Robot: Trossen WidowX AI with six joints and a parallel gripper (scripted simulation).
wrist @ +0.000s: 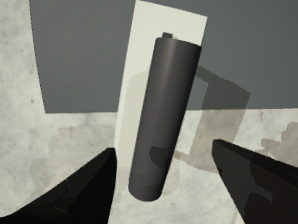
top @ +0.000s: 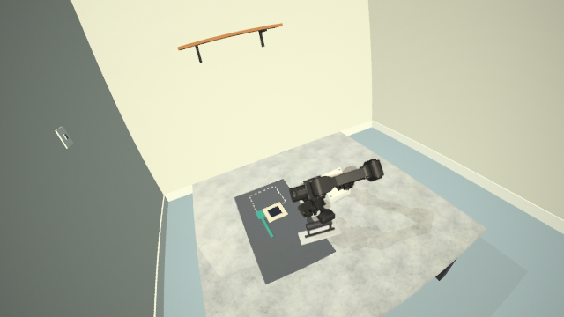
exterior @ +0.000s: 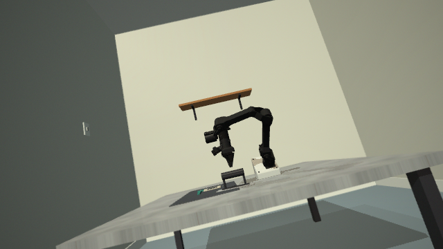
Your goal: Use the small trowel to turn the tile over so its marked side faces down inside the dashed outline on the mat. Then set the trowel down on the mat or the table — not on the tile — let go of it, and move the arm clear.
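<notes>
The trowel lies 7 cm below my gripper tip, 2 cm behind it and 1 cm to the left of it. From my gripper tip the other things lie so: dark mat 20 cm to the right, 14 cm ahead, 13 cm below; teal t-shaped piece 24 cm to the right, 20 cm ahead, 10 cm below; tile 26 cm to the right, 12 cm ahead, 10 cm below.
</notes>
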